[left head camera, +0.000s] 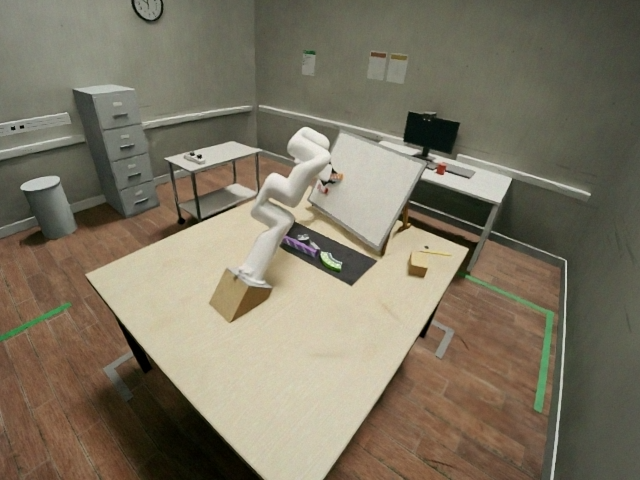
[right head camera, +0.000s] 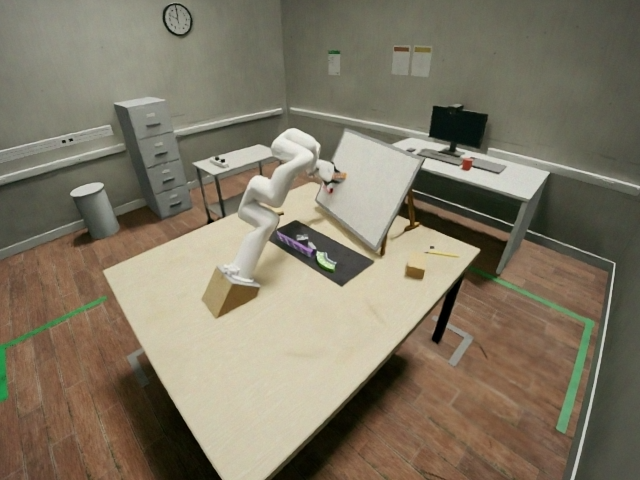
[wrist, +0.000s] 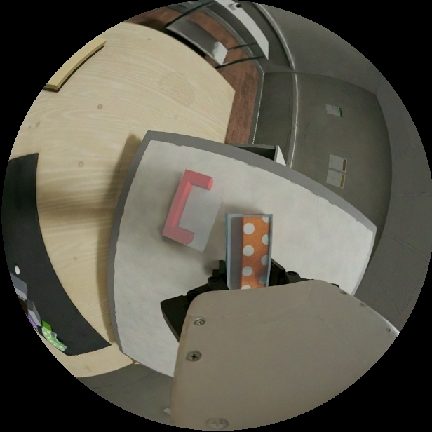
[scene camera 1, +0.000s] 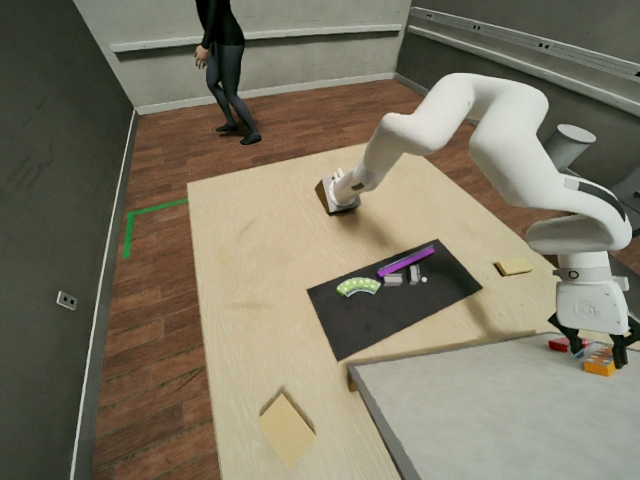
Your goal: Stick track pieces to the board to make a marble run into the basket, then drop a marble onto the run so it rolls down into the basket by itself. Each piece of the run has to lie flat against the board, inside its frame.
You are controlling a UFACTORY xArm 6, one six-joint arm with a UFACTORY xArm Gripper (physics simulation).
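Places are measured from the arm's base along level axes (x ahead, y left, z up), in centimetres.
Where they show: gripper, between the fingertips: [left head camera: 334,178] [right head camera: 338,177] [scene camera 1: 598,362]; arm's base, origin of its link: [left head camera: 250,277] [right head camera: 238,275] [scene camera 1: 342,191].
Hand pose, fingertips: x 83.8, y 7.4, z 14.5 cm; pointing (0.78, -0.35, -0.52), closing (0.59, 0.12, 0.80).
Note:
Each offset is from my fingertips to the centre of the thing. "spot": to the spot under its first point. Level surfaces: height alone.
My gripper [scene camera 1: 594,353] [wrist: 244,270] is shut on the orange track piece {spot: dx -1.5, dy -4.6, dz +3.7 cm} [scene camera 1: 599,365] [wrist: 255,245] with white dots and clear walls, close over the white board {spot: dx -8.5, dy -28.1, dz +4.6 cm} [left head camera: 374,188] [right head camera: 374,186] [scene camera 1: 496,413] [wrist: 300,250]. Whether the piece touches the board I cannot tell. The red basket {spot: dx -4.0, dy +2.9, dz -6.3 cm} [scene camera 1: 560,344] [wrist: 177,207] with a clear front is on the board, a little apart from the piece. On the black mat {dz -23.1 cm} [left head camera: 356,271] [right head camera: 346,271] [scene camera 1: 361,330] lie a purple straight track {dx -44.9, dy -3.6, dz -20.6 cm} [left head camera: 300,245] [right head camera: 295,243] [scene camera 1: 405,261], a green curved track {dx -46.0, dy -24.9, dz -22.0 cm} [left head camera: 330,261] [right head camera: 325,261] [scene camera 1: 359,284], two grey pieces {dx -42.0, dy -13.2, dz -20.6 cm} [scene camera 1: 392,279] {dx -40.0, dy -5.0, dz -20.6 cm} [scene camera 1: 414,274] and a pale marble {dx -36.8, dy -2.1, dz -22.3 cm} [scene camera 1: 423,279] [wrist: 17,269].
A wooden easel leg {dx +4.6, dy -42.9, dz +0.4 cm} [left head camera: 405,215] [right head camera: 411,209] supports the tilted board. A wooden block {dx -23.9, dy -62.5, dz -20.4 cm} [left head camera: 417,264] [right head camera: 415,266] [scene camera 1: 286,428] and a yellow pencil {dx -4.6, dy -68.1, dz -23.1 cm} [left head camera: 435,253] [right head camera: 442,253] are at the table's right in the head views. Another wooden block {dx -22.8, dy +32.7, dz -21.9 cm} [scene camera 1: 514,266] [wrist: 75,65] lies beyond the mat.

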